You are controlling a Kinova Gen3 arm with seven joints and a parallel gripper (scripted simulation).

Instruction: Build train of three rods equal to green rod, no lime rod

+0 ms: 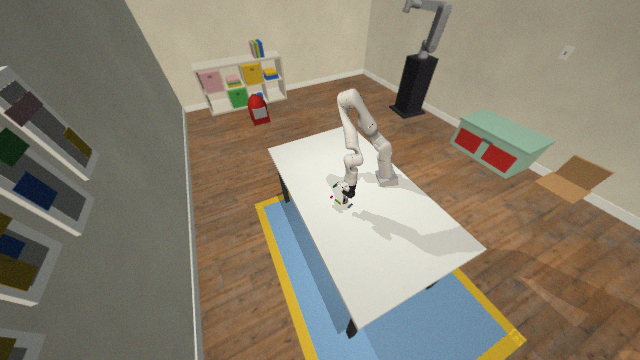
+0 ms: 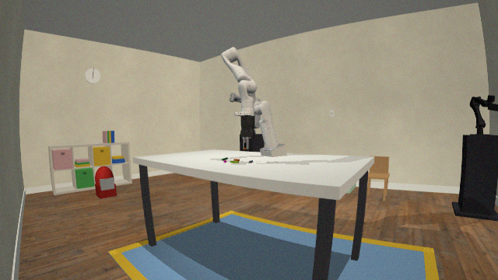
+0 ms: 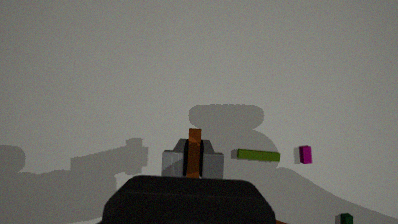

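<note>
Now: hand 9 cm above the grey rod, 4 cm past it and 1 cm to the left of it. From my hand the other things lie so: blue rod 9 cm below, 6 cm behind, 2 cm to the right; lime rod 9 cm below, 8 cm to the right, 2 cm ahead; magenta rod 13 cm to the right, 9 cm below, 4 cm ahead.
</note>
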